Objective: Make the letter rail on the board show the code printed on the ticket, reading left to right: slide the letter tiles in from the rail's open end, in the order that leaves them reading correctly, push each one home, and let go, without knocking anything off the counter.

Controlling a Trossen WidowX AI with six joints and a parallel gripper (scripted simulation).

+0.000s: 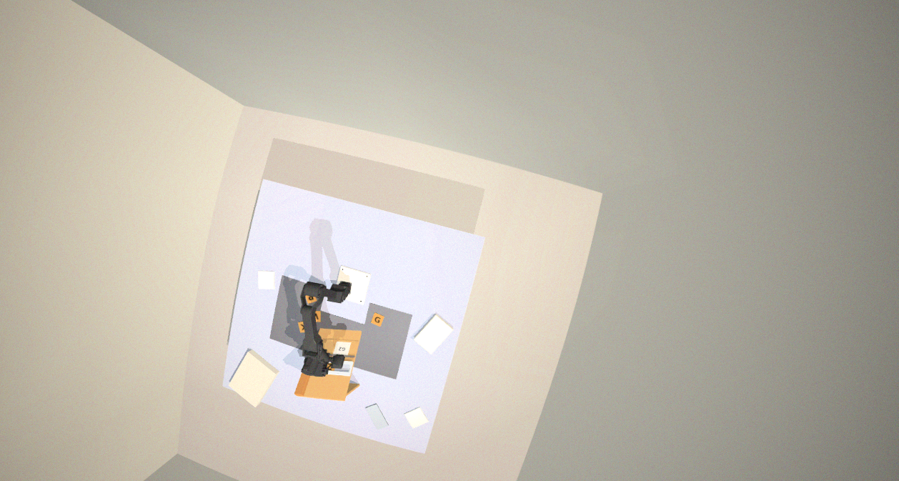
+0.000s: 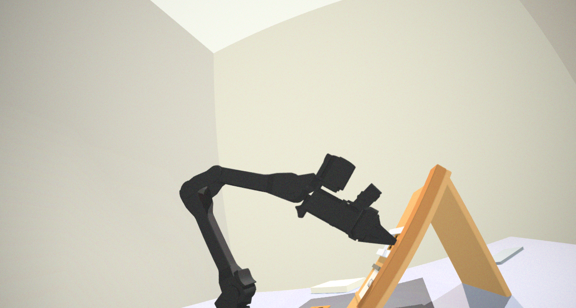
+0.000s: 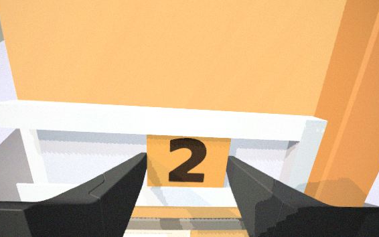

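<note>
The white ticket lies 80 mm below my gripper tip, 70 mm behind it and 20 mm to the left of it. Round my gripper tip: grey slab (340 mm ahead, 240 mm to the left, 160 mm below); then grey mat (170 mm behind, 160 mm below, 40 mm to the right).
</note>
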